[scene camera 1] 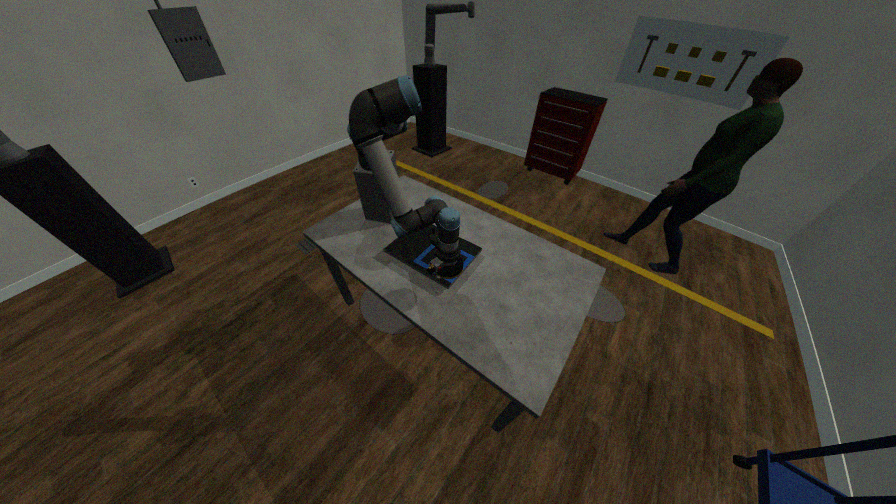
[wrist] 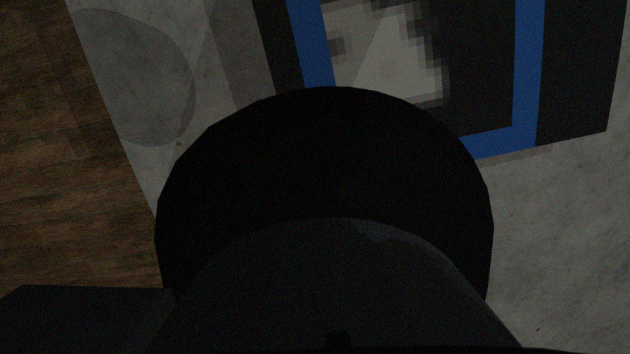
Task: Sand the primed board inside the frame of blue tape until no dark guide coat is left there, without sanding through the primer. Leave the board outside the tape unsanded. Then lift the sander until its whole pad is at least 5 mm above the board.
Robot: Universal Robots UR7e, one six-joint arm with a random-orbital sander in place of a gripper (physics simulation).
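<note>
The sander (scene camera 1: pixel 449 267) (wrist: pixel 325 160) is at the end of the arm, over the front part of the dark board (scene camera 1: pixel 406 245) (wrist: pixel 580 65). I cannot tell whether its pad touches the board. Blue tape (scene camera 1: pixel 468 256) (wrist: pixel 528 65) frames an area on the board. Inside it in the wrist view, a pale sanded patch (wrist: pixel 390 75) lies beside the left tape strip, with a small grey spot (wrist: pixel 337 46) and stepped dark edges. Dark guide coat (wrist: pixel 480 65) covers the area between this patch and the right strip. The sander hides the board under it. It has no fingers.
The board lies on a grey table (scene camera 1: pixel 526 300) (wrist: pixel 565 230). A person in green (scene camera 1: pixel 739 150) stands beyond the yellow floor line (scene camera 1: pixel 582 243). A red tool cabinet (scene camera 1: pixel 563 134) stands by the back wall. A blue object (scene camera 1: pixel 792 482) is at the bottom right.
</note>
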